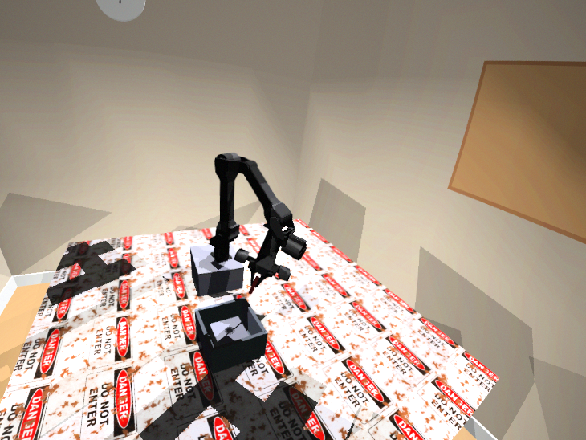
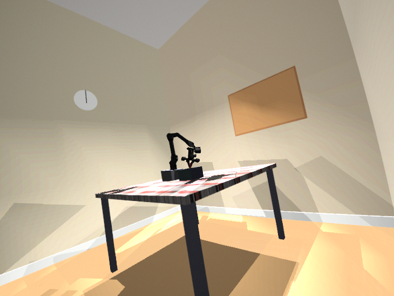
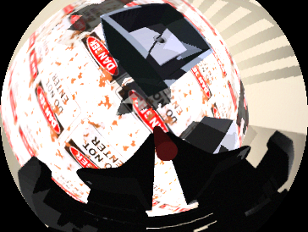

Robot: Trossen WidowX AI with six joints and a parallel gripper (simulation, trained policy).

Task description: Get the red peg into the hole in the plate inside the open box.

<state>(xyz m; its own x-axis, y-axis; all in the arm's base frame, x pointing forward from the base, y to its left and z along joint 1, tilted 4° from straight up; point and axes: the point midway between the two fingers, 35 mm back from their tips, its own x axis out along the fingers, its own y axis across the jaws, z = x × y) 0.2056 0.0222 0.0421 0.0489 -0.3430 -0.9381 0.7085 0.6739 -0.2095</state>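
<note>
Now: the grey box 14 cm to the right of my gripper tip, 9 cm ahead of it and 7 cm below it. The rest, counted from my gripper tip: red peg 1 cm above.
</note>
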